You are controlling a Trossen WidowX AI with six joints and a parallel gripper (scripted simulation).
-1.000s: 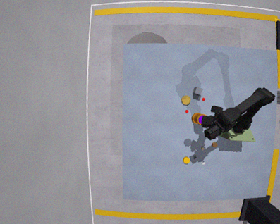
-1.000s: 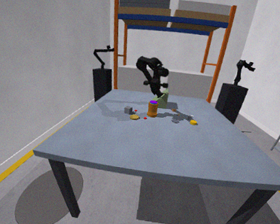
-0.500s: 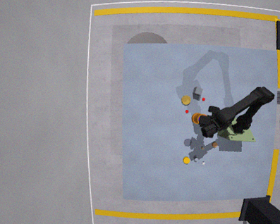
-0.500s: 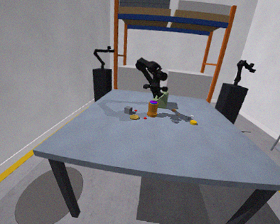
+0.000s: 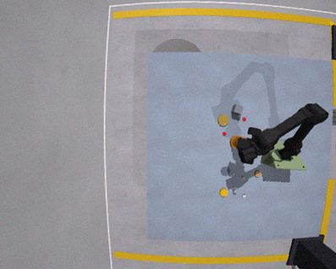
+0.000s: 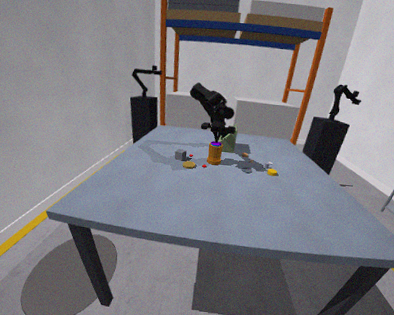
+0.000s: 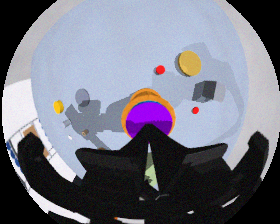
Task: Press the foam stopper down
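The purple foam stopper lies 5 cm below my hand. The rest, counted from my hand: grey disc: 5 cm ahead, 19 cm to the left, 16 cm below; grey cube: 2 cm ahead, 21 cm to the right, 14 cm below; small piece: 17 cm behind, 20 cm to the left, 15 cm below.
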